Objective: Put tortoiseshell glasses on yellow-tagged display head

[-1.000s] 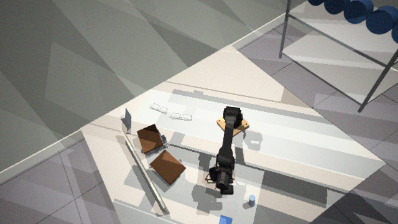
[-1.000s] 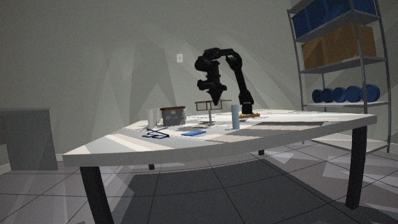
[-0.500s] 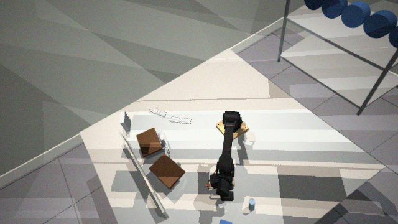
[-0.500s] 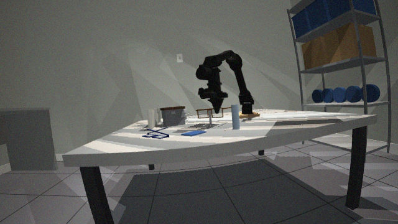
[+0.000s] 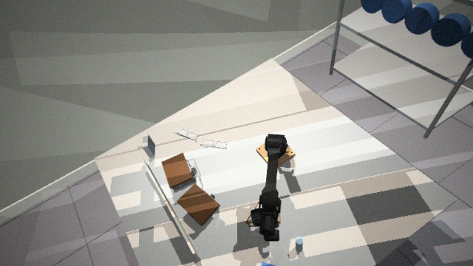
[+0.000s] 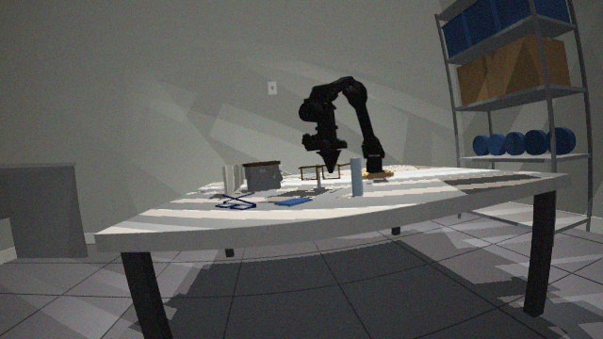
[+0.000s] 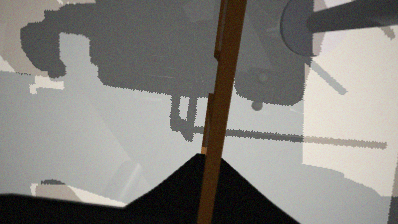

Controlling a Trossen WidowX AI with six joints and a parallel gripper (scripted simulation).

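My gripper tip is now 1 cm short of the thin grey post, 9 cm to the left of it and 3 cm above it. From my gripper tip the other things lie so: grey panel 19 cm ahead, 80 cm to the right; then pale blue cylinder 3 cm behind, 13 cm to the left, 1 cm below; then flat blue card 15 cm ahead, 12 cm to the left, 6 cm below.
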